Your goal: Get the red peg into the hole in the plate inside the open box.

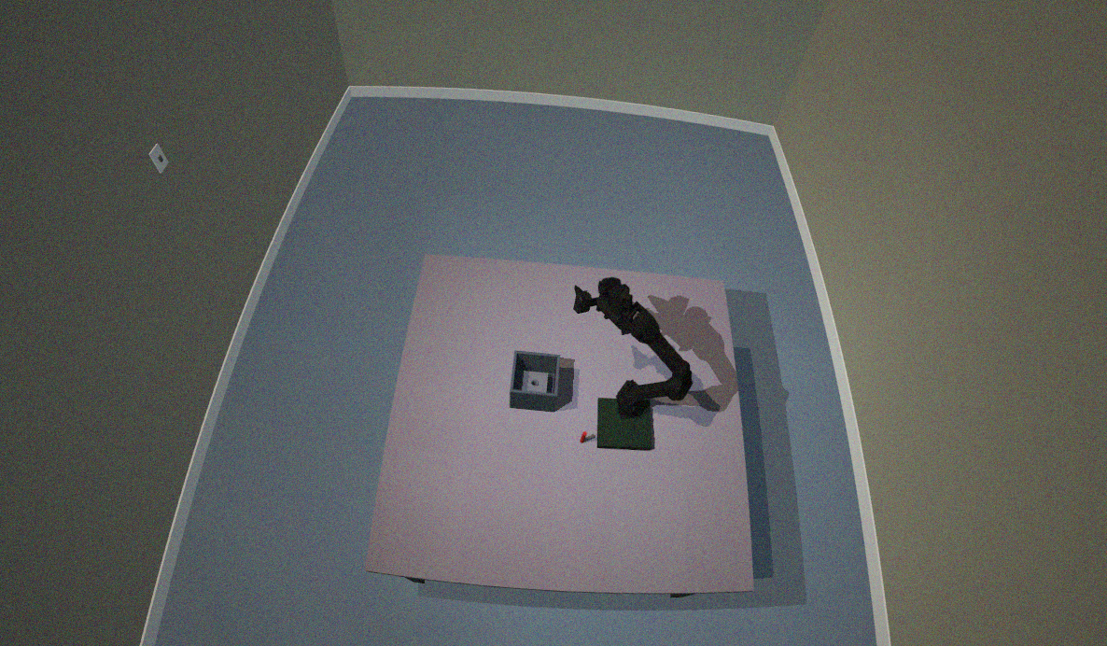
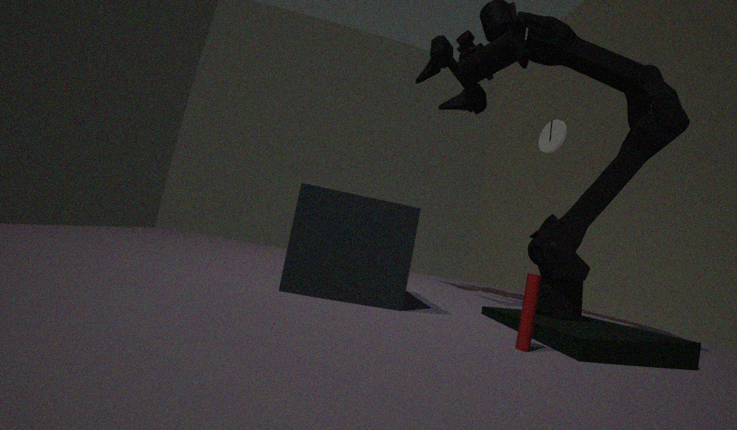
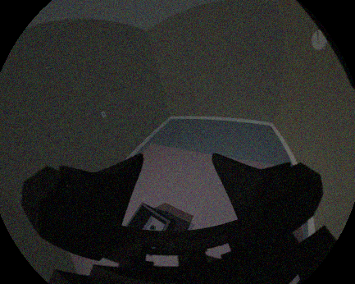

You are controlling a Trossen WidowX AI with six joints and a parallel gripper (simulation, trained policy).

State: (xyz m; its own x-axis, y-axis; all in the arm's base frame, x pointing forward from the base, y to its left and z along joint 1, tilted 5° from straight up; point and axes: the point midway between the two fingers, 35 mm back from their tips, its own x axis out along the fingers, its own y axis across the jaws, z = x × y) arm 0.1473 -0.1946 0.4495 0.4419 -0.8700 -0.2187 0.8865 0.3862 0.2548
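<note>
The red peg is 40 cm below my gripper tip, 36 cm to the left of it and 1 cm behind it. The rest, counted from my gripper tip: plate 39 cm below, 15 cm to the left, 15 cm ahead.
</note>
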